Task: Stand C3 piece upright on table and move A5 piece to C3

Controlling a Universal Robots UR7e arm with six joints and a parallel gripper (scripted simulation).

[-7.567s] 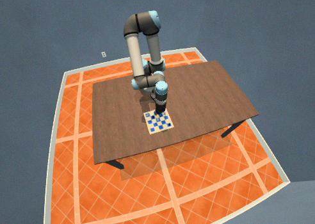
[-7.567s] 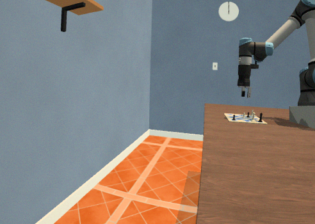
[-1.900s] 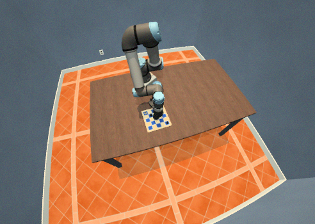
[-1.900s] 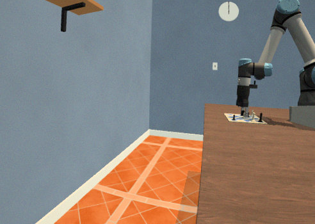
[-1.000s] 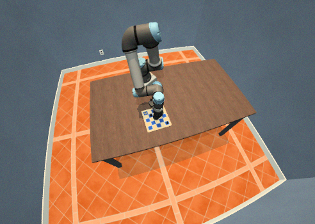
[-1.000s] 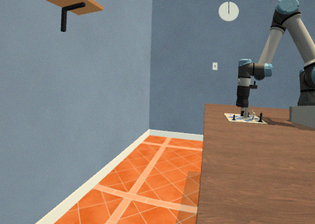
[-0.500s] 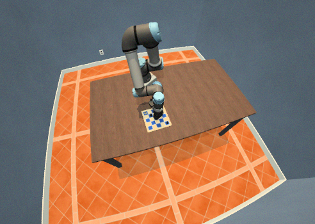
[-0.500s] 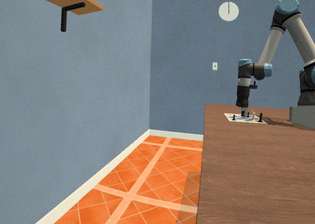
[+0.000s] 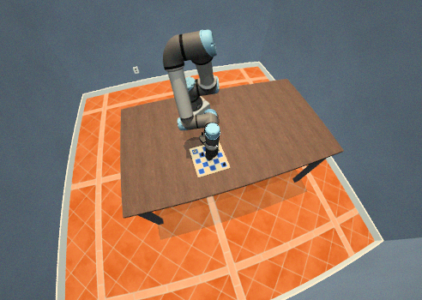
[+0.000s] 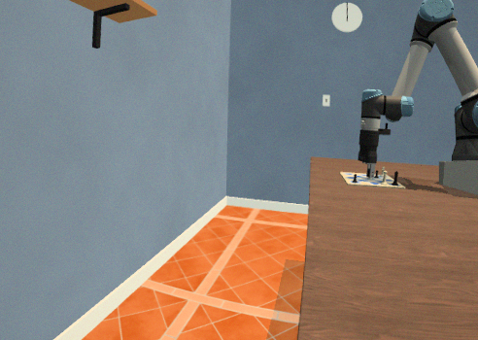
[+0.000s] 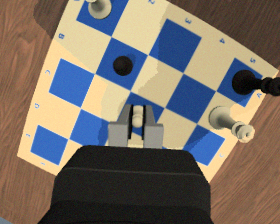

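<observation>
The cream chessboard lies 3 cm below my hand. The rest, counted from my hand: tall black piece 9 cm behind, 6 cm to the left; small white piece 1 cm below.
</observation>
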